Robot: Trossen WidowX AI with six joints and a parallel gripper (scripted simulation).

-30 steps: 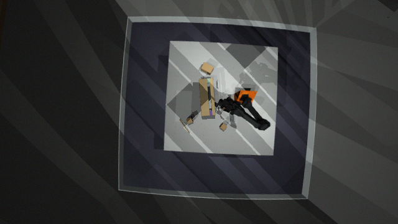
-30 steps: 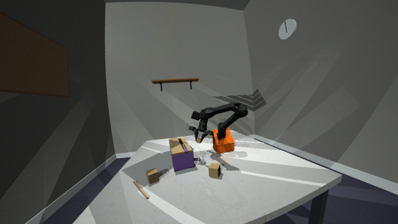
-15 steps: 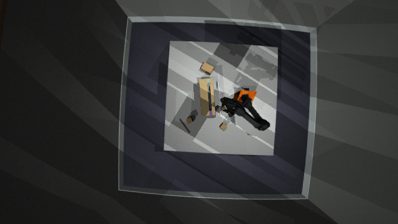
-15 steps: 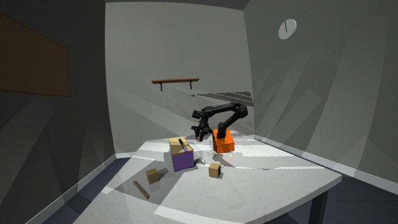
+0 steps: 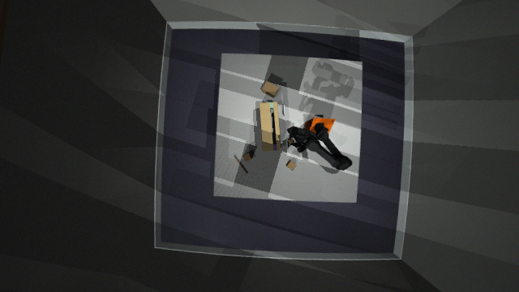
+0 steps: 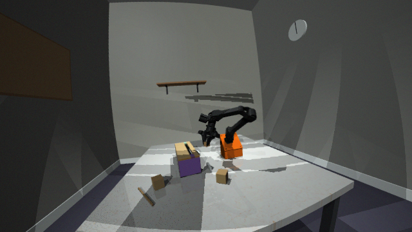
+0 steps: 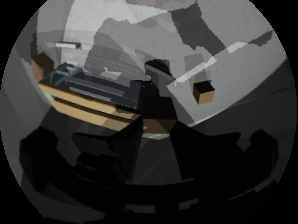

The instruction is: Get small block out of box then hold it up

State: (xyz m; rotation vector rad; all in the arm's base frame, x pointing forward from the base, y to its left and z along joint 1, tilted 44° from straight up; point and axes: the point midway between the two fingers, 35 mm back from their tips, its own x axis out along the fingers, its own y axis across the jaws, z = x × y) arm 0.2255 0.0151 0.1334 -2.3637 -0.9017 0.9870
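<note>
My gripper tip is 1 cm to the left of the tan block and 1 cm past it. Round my gripper tip: thin wooden stick 41 cm ahead, 17 cm to the left, 17 cm below; box 13 cm to the right, 11 cm below, 10 cm ahead.
</note>
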